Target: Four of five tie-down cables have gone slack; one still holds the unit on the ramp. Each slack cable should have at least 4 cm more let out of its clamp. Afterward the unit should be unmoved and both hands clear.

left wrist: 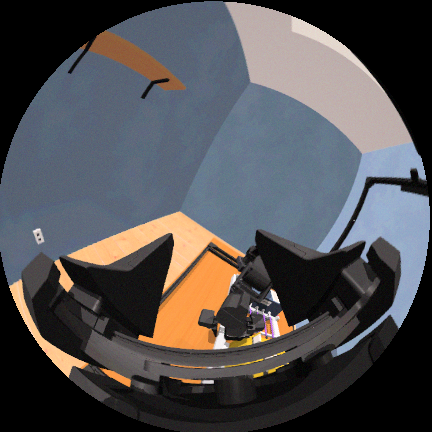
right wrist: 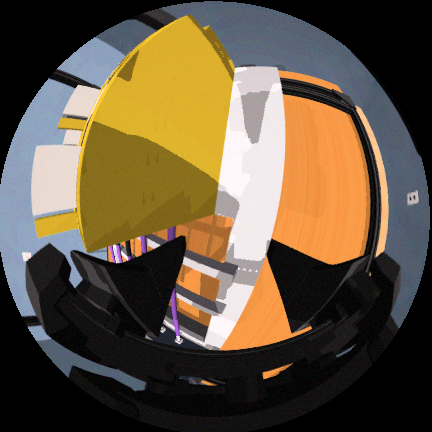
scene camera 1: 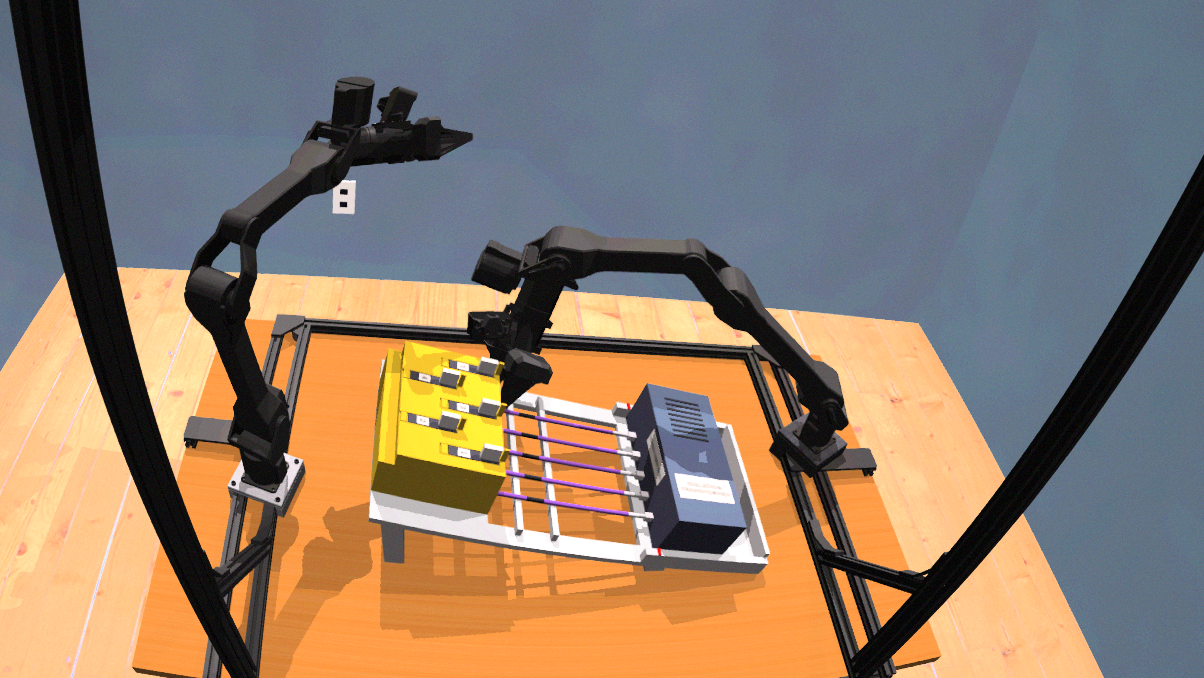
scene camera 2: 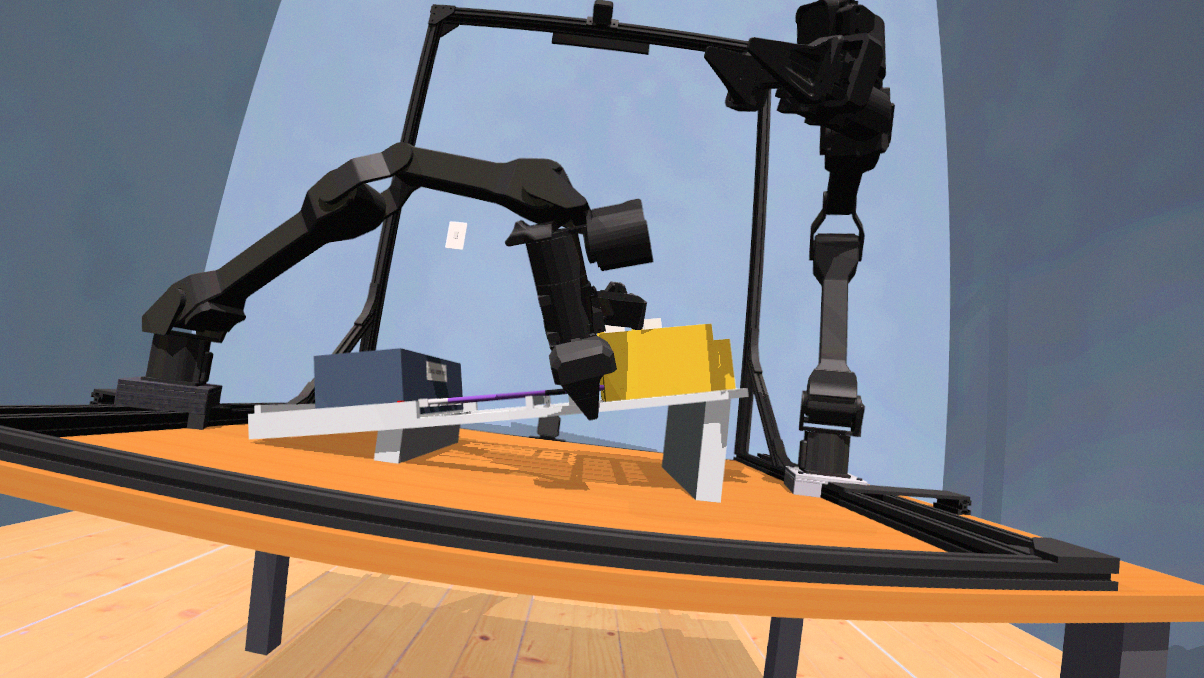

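The dark blue unit (scene camera 1: 714, 463) (scene camera 2: 362, 379) sits at the low end of the white ramp (scene camera 1: 589, 548) (scene camera 2: 337, 425) (right wrist: 257, 200). Several purple cables (scene camera 1: 589, 507) (scene camera 2: 497, 395) (right wrist: 174, 310) run from it to the yellow clamp block (scene camera 1: 446, 480) (scene camera 2: 665, 357) (right wrist: 165, 110), which has several grey-white clamp levers (scene camera 1: 492, 453) on top. All look nearly straight; which one is taut I cannot tell. My right gripper (scene camera 1: 505, 405) (scene camera 2: 593, 414) (right wrist: 226, 242) is open and empty, low beside the block's cable side near the ramp's far rail. My left gripper (scene camera 1: 470, 135) (scene camera 2: 729, 48) (left wrist: 214, 236) is open and empty, high above the block.
White crossbars (scene camera 1: 549, 484) span the ramp under the cables. A black frame (scene camera 1: 522, 338) borders the orange table top (scene camera 1: 337, 623), with black uprights (scene camera 1: 71, 168) rising from it. My right arm (scene camera 1: 640, 254) reaches over the ramp's far side.
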